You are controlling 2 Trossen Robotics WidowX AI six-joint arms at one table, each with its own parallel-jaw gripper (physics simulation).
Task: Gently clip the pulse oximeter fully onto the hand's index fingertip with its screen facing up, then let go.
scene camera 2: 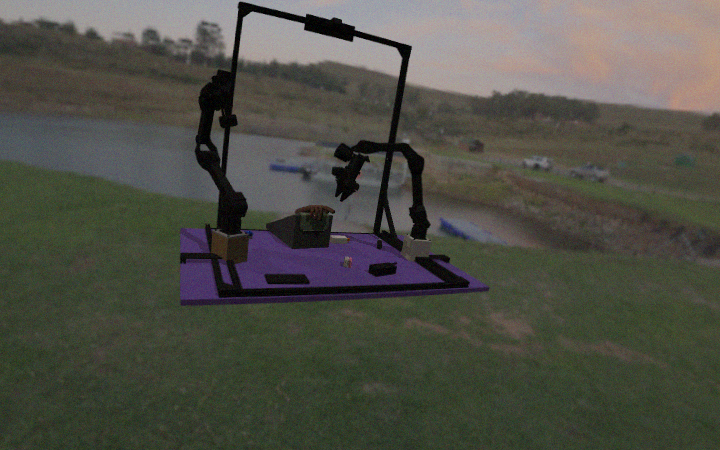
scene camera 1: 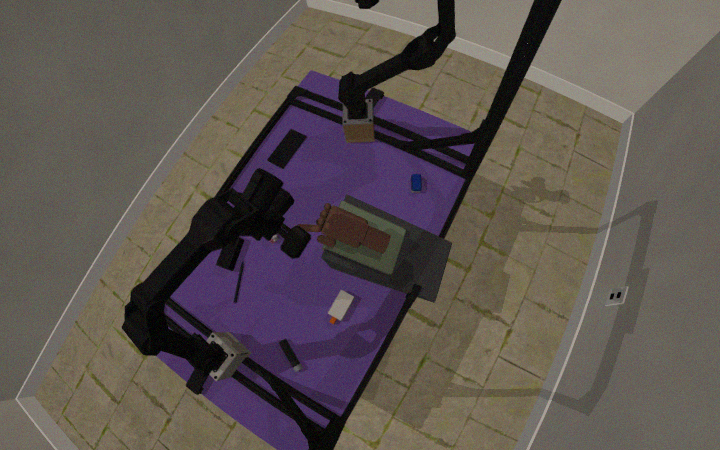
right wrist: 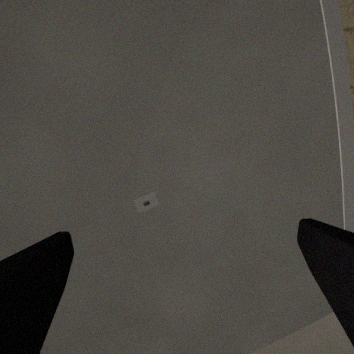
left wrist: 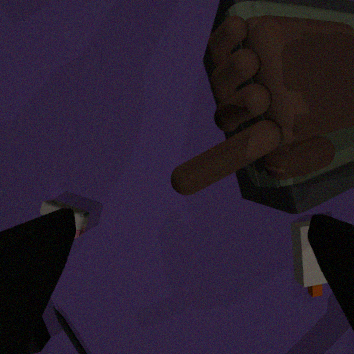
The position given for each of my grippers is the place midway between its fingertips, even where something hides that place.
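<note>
My left gripper (scene camera 1: 289, 225) is open and holds nothing, and I see my left gripper (left wrist: 194, 223) in the left wrist view too. My right gripper (scene camera 2: 229, 104) is open as well and holds nothing; the right wrist view also shows my right gripper (right wrist: 186, 236). Then there is an index finger (left wrist: 238, 150), which I can see as well.
</note>
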